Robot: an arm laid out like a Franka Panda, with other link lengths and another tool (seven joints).
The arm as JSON. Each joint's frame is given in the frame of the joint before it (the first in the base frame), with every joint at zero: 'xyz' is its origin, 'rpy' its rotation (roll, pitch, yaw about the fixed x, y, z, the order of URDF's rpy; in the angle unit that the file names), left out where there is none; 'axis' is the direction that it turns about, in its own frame. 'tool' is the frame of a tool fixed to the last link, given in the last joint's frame.
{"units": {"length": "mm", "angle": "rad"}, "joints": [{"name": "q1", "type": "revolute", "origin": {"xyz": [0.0, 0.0, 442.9]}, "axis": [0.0, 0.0, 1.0]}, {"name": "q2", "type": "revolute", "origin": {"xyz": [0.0, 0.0, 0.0]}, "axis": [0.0, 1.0, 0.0]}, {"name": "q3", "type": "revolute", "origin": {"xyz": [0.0, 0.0, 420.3]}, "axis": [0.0, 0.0, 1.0]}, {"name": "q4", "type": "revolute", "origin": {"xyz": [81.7, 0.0, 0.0]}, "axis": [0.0, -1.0, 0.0]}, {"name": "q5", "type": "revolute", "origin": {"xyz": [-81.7, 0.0, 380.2]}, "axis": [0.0, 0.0, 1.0]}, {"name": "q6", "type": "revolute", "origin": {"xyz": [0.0, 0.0, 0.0]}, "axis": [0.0, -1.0, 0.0]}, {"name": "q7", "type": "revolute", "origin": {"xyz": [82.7, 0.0, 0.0]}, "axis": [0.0, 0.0, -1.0]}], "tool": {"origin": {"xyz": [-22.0, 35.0, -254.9], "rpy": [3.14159, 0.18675, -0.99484]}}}
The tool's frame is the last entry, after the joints.
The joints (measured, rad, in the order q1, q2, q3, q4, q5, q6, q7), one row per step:
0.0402, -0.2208, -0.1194, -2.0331, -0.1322, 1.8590, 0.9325
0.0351, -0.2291, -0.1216, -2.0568, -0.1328, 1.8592, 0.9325
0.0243, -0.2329, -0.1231, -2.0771, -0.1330, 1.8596, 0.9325
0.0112, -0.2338, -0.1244, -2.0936, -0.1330, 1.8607, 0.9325
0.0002, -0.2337, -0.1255, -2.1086, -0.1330, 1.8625, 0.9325
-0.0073, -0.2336, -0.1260, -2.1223, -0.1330, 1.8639, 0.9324
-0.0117, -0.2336, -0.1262, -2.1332, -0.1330, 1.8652, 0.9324
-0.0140, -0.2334, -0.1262, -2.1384, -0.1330, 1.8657, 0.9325
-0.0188, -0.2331, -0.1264, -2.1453, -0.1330, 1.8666, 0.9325
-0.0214, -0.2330, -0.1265, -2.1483, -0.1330, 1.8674, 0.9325
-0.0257, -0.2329, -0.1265, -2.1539, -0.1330, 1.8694, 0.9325
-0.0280, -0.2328, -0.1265, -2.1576, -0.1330, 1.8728, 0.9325
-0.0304, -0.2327, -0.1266, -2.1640, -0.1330, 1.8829, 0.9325
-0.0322, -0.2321, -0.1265, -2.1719, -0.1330, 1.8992, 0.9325
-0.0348, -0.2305, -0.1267, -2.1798, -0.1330, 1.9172, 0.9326
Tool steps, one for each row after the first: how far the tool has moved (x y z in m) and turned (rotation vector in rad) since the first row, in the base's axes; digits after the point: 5 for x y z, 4 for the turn. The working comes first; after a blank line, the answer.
Tool pose at each row, in the base's axes (x y z in m, rotation vector in rad; the steps are taken from these numbers as rounded here):
0.48435, -0.03164, 0.60559, -1.6742, 2.5025, -0.0075
0.47650, -0.03455, 0.59782, -1.6717, 2.5180, 0.0072
0.46999, -0.03969, 0.58968, -1.6629, 2.5383, 0.0223
0.46487, -0.04575, 0.58217, -1.6504, 2.5593, 0.0357
0.46043, -0.05067, 0.57505, -1.6403, 2.5774, 0.0483
0.45634, -0.05366, 0.56858, -1.6350, 2.5915, 0.0603
0.45315, -0.05518, 0.56352, -1.6329, 2.6012, 0.0697
0.45160, -0.05595, 0.56101, -1.6317, 2.6062, 0.0745
0.44947, -0.05782, 0.55770, -1.6276, 2.6141, 0.0807
0.44860, -0.05888, 0.55632, -1.6250, 2.6176, 0.0829
0.44713, -0.06051, 0.55382, -1.6210, 2.6231, 0.0866
0.44673, -0.06137, 0.55232, -1.6186, 2.6247, 0.0871
0.44720, -0.06229, 0.55013, -1.6155, 2.6232, 0.0840
0.44887, -0.06287, 0.54754, -1.6128, 2.6177, 0.0769
0.45099, -0.06399, 0.54467, -1.6084, 2.6125, 0.0692

-0.00785, -0.00291, -0.00777, 0.0021, 0.0152, -0.0064
-0.01436, -0.00805, -0.01591, 0.0042, 0.0312, -0.0180
-0.01948, -0.01411, -0.02342, 0.0062, 0.0457, -0.0319
-0.02392, -0.01903, -0.03054, 0.0081, 0.0589, -0.0433
-0.02801, -0.02202, -0.03701, 0.0098, 0.0711, -0.0507
-0.03120, -0.02354, -0.04207, 0.0110, 0.0807, -0.0548
-0.03275, -0.02431, -0.04458, 0.0116, 0.0855, -0.0570
-0.03488, -0.02618, -0.04789, 0.0126, 0.0918, -0.0617
-0.03575, -0.02724, -0.04927, 0.0130, 0.0940, -0.0643
-0.03722, -0.02887, -0.05177, 0.0137, 0.0977, -0.0682
-0.03762, -0.02973, -0.05327, 0.0140, 0.0980, -0.0700
-0.03715, -0.03065, -0.05546, 0.0141, 0.0945, -0.0714
-0.03548, -0.03123, -0.05805, 0.0138, 0.0868, -0.0712
-0.03336, -0.03235, -0.06092, 0.0136, 0.0783, -0.0722

